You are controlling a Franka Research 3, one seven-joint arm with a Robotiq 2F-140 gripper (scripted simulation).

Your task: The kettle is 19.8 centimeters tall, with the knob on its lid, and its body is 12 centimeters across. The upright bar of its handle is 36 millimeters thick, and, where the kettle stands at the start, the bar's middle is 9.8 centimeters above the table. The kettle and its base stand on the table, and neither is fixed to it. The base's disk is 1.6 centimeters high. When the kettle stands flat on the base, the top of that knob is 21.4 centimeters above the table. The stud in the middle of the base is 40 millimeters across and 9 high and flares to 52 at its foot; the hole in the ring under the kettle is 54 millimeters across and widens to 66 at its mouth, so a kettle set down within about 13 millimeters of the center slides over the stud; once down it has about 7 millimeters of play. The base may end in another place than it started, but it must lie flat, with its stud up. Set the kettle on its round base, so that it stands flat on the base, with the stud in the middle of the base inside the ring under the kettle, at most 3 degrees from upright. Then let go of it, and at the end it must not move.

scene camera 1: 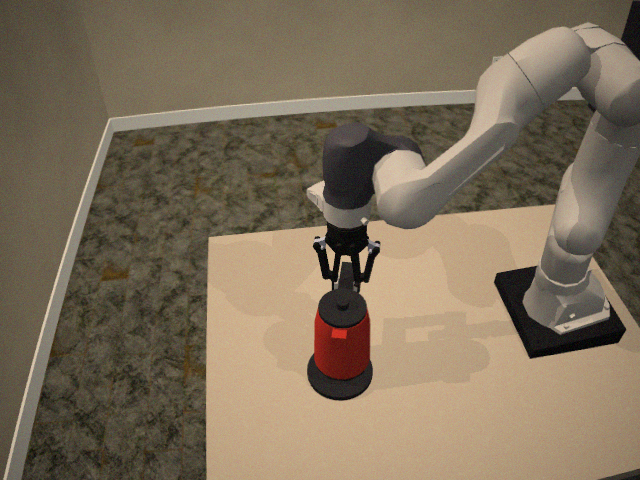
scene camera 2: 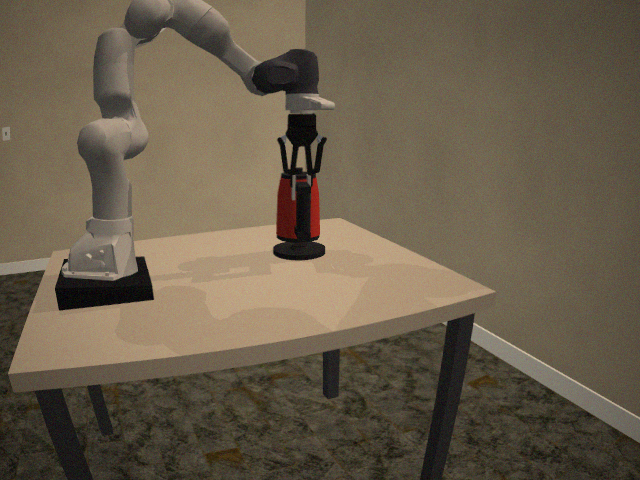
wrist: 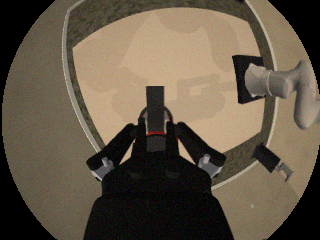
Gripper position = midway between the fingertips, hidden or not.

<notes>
In view: the gripper (scene camera 1: 345, 300) and a round kettle base (scene camera 1: 336, 390).
The round kettle base shows as well in scene camera 2 (scene camera 2: 287, 250). The gripper is seen too in scene camera 2 (scene camera 2: 301, 199) and in the wrist view (wrist: 156, 116).
</notes>
